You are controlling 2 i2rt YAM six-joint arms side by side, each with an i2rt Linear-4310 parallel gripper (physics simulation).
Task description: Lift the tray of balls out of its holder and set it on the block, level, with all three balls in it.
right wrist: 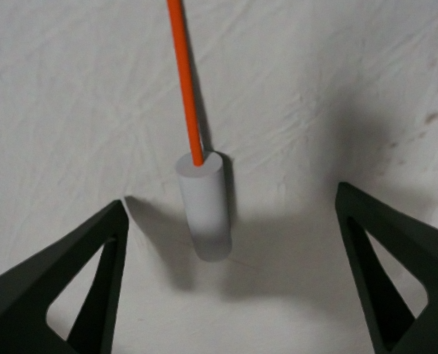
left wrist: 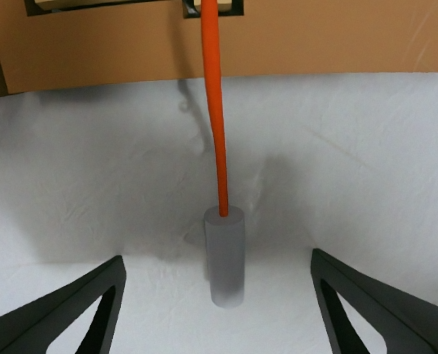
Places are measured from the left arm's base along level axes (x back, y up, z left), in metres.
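Pixels of known places: left gripper, between the fingertips: (left wrist: 217, 263); right gripper, between the fingertips: (right wrist: 229, 201).
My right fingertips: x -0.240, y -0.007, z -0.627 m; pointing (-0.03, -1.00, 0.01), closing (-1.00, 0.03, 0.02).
Note:
For each thing: its top centre in the pictures, then the offset to it from my right fingertips. "pt": a spot on its surface instead.
- orange rod, a spot on its surface: (left wrist: 215, 100) pt dx +0.019, dy +0.036, dz +0.437 m
- flat brown-orange slab, a spot on its surface: (left wrist: 320, 45) pt dx +0.054, dy +0.010, dz +0.423 m
In the left wrist view an orange rod (left wrist: 215, 100) runs down from the top edge and ends in a grey cylindrical grip (left wrist: 225, 265). My left gripper (left wrist: 217, 263) is open, with one finger on each side of this grip and wide gaps to it. In the right wrist view another stretch of orange rod (right wrist: 184, 80) ends in a grey cylindrical grip (right wrist: 206, 210). My right gripper (right wrist: 229, 201) is open, its fingers apart on both sides of that grip, which lies nearer the left finger. The tray's ball area, the balls and its holder cannot be made out.
A flat brown-orange slab (left wrist: 320, 45) with dark-edged openings and pale pieces in them crosses the top of the left wrist view, under the orange rod. A pale, creased surface (left wrist: 100, 200) (right wrist: 90, 125) lies below, with soft shadows of the grippers.

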